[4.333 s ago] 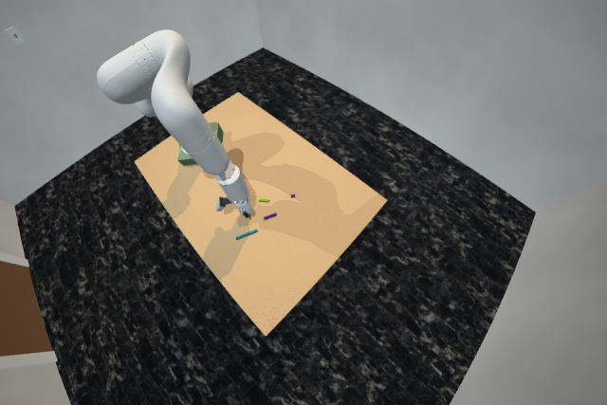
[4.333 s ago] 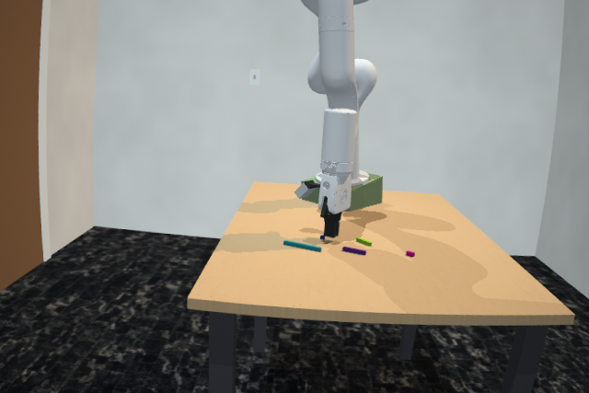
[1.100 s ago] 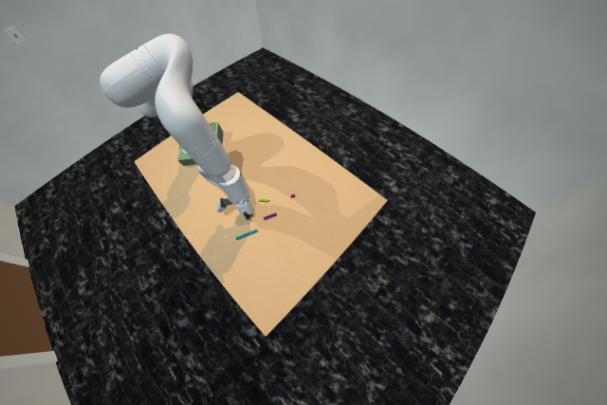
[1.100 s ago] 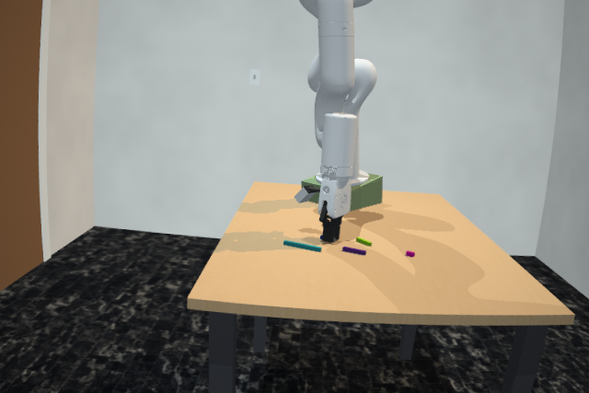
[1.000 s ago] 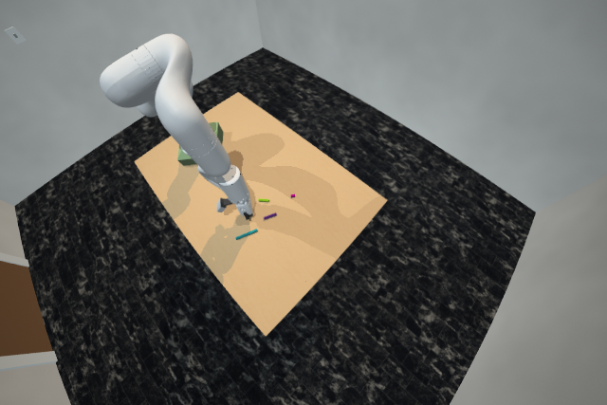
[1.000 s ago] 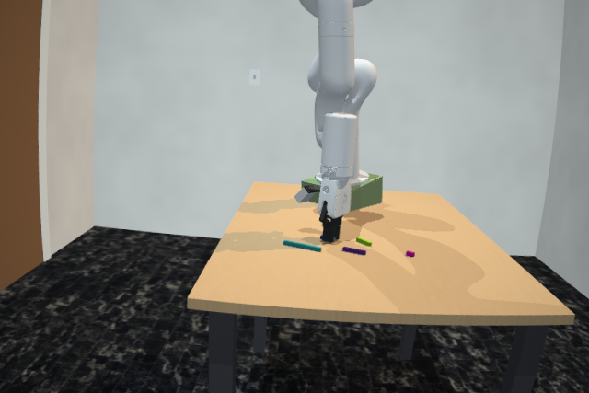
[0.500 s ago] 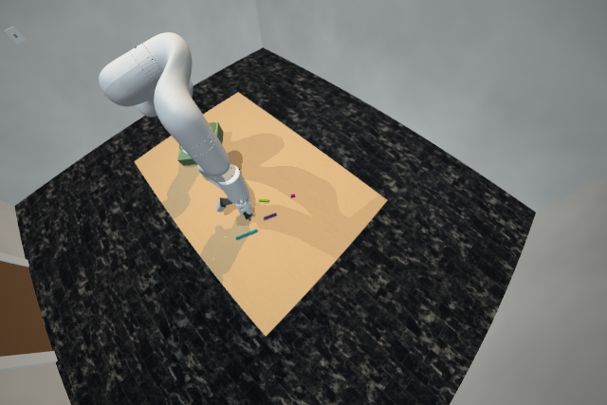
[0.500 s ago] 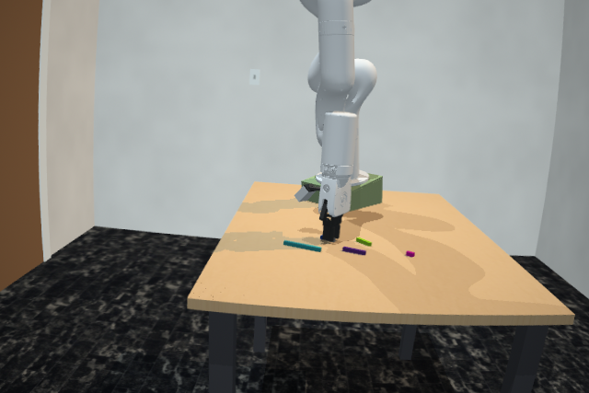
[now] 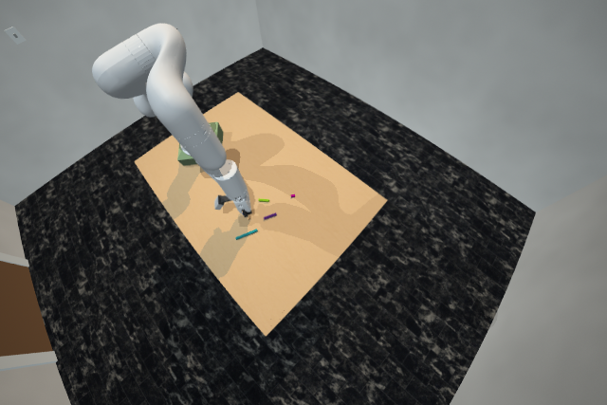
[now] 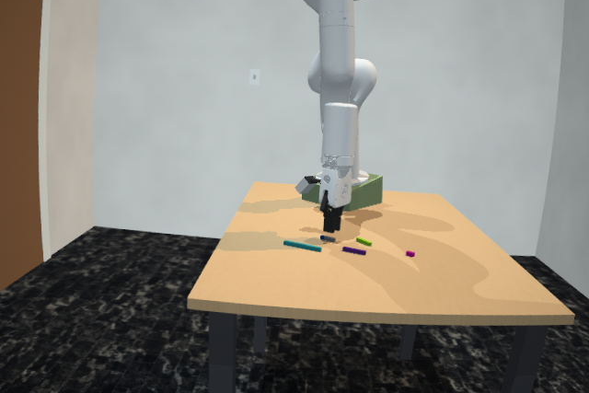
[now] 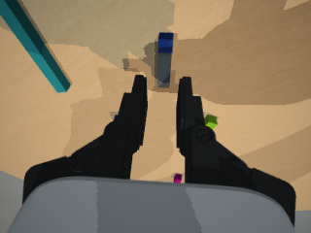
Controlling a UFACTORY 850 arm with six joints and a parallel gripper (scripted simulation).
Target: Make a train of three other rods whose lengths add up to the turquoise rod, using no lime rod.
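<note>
My hand is 4 cm above the grey rod. Also, from my hand: purple rod (8 cm ahead, 6 cm to the left, 4 cm below); lime rod (9 cm to the left, 4 cm below); blue rod (1 cm behind, 2 cm to the right, 4 cm below).
</note>
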